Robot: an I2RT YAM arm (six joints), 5 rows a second.
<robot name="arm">
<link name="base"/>
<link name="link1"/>
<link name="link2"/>
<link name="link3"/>
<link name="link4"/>
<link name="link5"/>
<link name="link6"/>
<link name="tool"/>
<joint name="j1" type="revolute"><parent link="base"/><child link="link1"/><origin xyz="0 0 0.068" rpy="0 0 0"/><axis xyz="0 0 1"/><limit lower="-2.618" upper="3.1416"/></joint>
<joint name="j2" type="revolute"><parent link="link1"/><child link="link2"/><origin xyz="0.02 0.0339 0.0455" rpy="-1.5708 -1.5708 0"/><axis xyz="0 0 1"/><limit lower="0" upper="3.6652"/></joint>
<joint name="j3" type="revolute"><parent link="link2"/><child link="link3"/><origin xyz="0 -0.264 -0.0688" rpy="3.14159 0 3.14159"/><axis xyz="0 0 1"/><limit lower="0" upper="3.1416"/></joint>
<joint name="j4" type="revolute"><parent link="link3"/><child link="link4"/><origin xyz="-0.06 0.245 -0.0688" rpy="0 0 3.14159"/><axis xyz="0 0 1"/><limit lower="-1.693" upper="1.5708"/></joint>
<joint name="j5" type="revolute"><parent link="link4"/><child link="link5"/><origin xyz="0.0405 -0.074 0.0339" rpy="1.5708 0 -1.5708"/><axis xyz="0 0 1"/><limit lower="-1.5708" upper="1.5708"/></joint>
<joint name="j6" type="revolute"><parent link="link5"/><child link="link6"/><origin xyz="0.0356 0 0.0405" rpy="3.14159 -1.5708 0"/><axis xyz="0 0 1"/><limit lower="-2.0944" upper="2.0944"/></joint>
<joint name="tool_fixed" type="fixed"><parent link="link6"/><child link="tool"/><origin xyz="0 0 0" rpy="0 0 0"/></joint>
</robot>
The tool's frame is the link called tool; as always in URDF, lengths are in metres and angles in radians.
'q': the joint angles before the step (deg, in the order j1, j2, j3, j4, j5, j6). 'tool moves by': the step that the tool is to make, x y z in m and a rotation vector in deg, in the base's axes. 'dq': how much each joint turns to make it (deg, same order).
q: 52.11, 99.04, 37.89, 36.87, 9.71, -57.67
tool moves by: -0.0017, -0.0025, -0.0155, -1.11, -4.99, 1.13
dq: 0.05, 3.61, -2.72, 9.35, 0.79, -4.75
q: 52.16, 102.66, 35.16, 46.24, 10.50, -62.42
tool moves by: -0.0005, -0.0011, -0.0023, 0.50, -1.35, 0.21
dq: -0.05, 0.77, -0.78, 2.92, 0.03, -0.81
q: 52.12, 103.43, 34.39, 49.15, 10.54, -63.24
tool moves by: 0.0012, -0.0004, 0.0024, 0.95, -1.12, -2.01
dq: 0.00, 0.00, -0.05, 1.41, 2.00, 0.39
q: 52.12, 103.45, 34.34, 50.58, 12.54, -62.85
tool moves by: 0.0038, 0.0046, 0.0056, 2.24, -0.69, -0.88
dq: 0.03, 0.33, 1.29, 1.00, 0.62, 1.09
